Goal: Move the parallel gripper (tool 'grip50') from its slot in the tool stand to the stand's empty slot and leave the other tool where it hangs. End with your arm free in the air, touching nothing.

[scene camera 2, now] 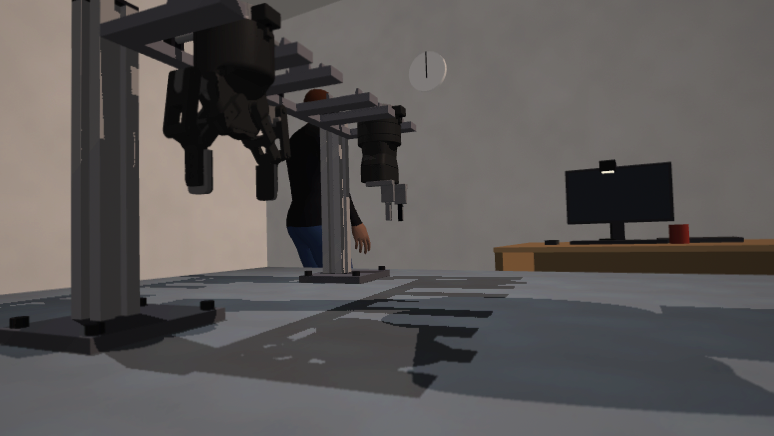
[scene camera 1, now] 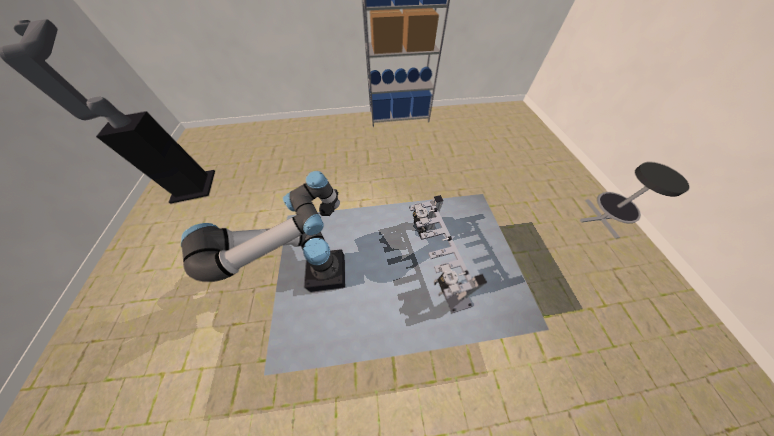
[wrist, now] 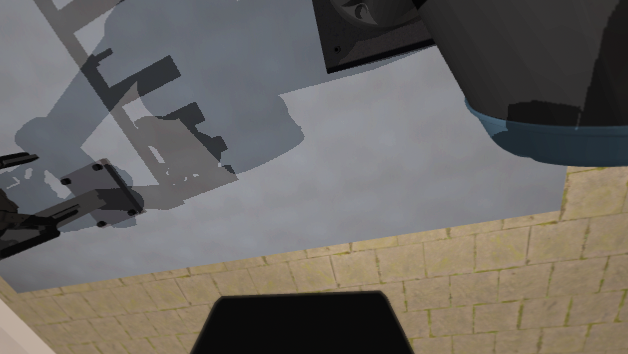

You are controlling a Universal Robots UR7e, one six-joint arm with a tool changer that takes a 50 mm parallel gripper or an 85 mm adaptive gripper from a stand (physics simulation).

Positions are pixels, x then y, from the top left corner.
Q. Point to a parallel gripper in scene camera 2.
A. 379,139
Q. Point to a tool stand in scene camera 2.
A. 107,312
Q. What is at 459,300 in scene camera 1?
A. A tool stand.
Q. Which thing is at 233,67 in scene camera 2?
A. An adaptive gripper.
